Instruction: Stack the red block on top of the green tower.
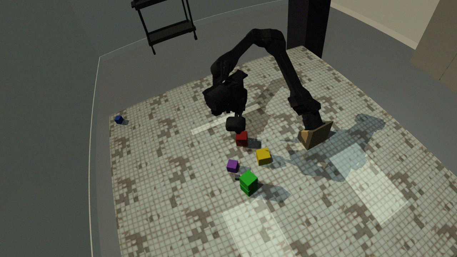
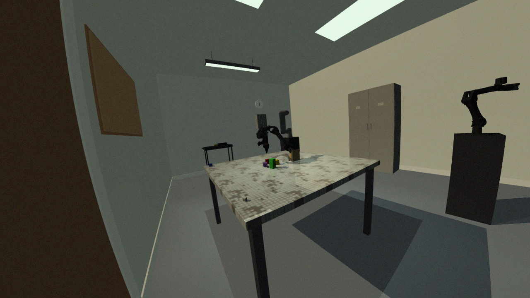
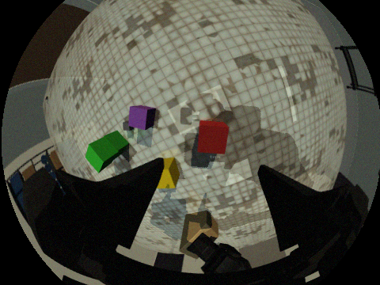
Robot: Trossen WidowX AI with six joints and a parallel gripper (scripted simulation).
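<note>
The red block lies 100 mm below my gripper tip. From my gripper tip the other things lie so: purple block 100 mm below, 90 mm to the left, 80 mm ahead; then yellow block 120 mm to the left, 100 mm below, 30 mm behind; then small grey block 140 mm to the left, 110 mm below, 90 mm ahead.
</note>
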